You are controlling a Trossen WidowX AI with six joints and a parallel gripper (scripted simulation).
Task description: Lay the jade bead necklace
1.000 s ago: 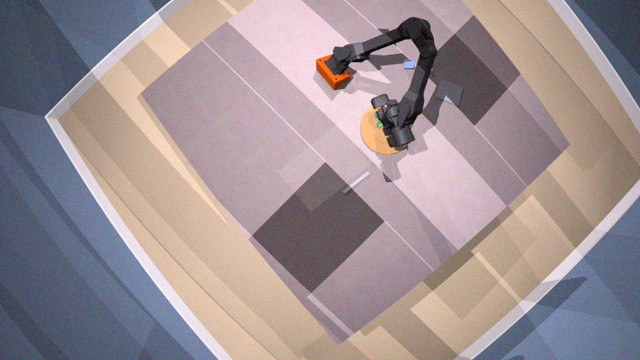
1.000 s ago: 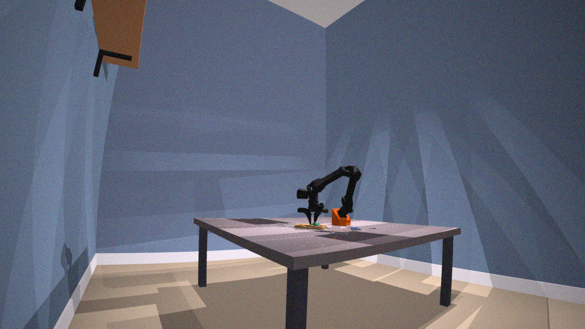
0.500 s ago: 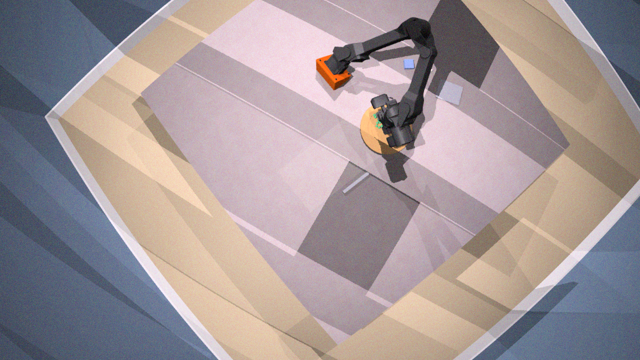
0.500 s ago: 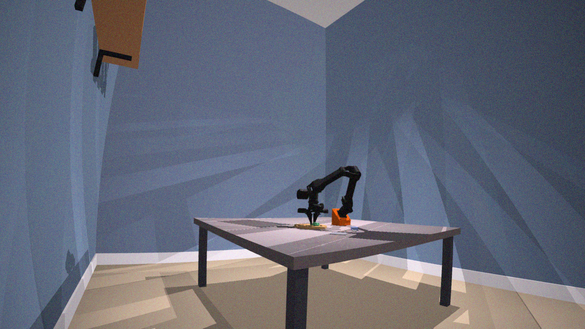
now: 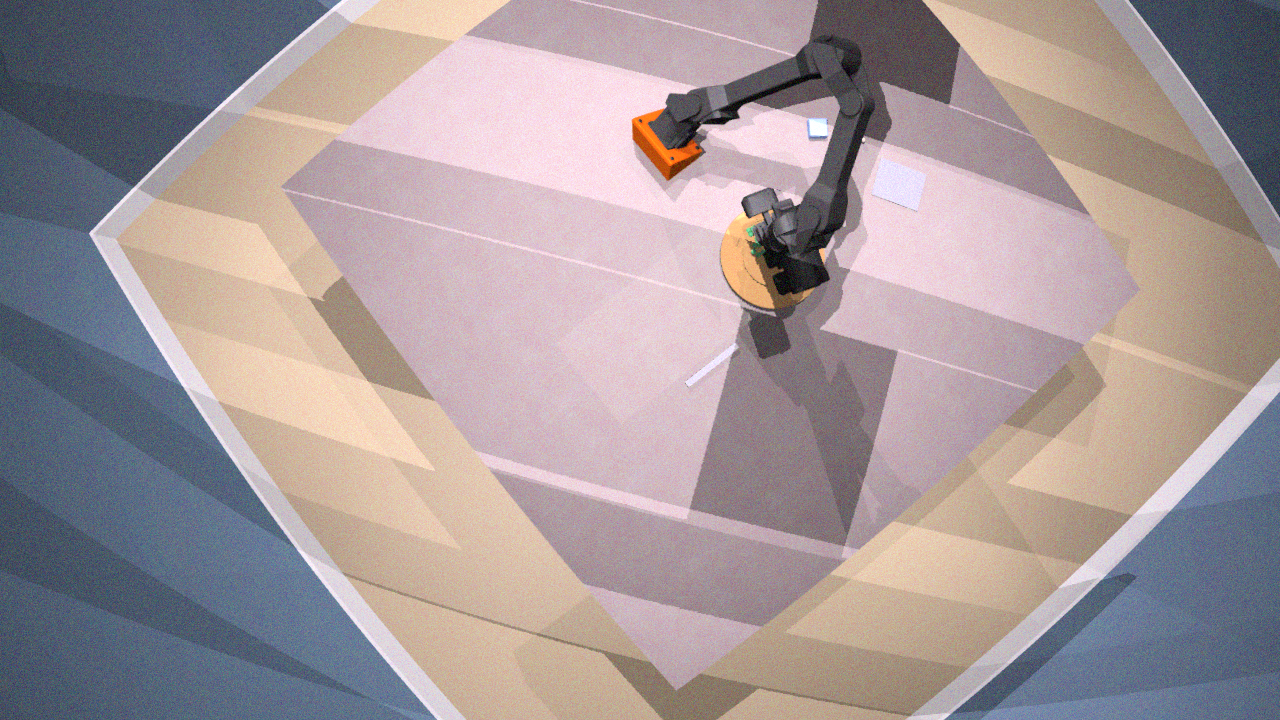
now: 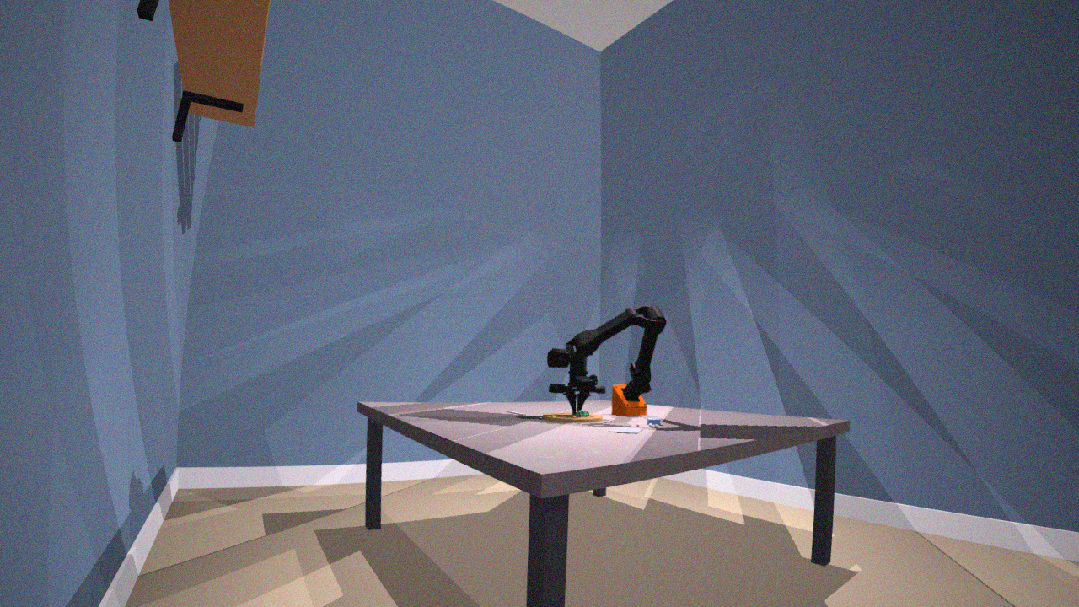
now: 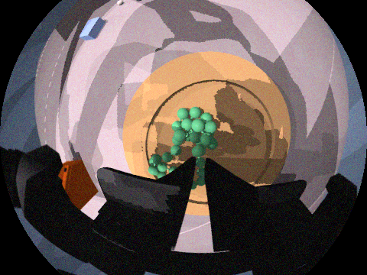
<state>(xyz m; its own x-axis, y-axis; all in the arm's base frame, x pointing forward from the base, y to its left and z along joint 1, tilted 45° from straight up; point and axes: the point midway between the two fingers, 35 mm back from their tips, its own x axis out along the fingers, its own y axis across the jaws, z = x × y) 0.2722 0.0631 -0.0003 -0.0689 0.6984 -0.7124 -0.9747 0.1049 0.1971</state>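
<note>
Now: gripper tip 20 mm short of the round tan bead board and 10 mm above it. Also, from my gripper tip: white strip (210 mm to the right, 120 mm ahead, 10 mm below); pale square sheet (300 mm to the left, 40 mm ahead, 10 mm below); blue cube (230 mm to the left, 140 mm behind, 10 mm below).
</note>
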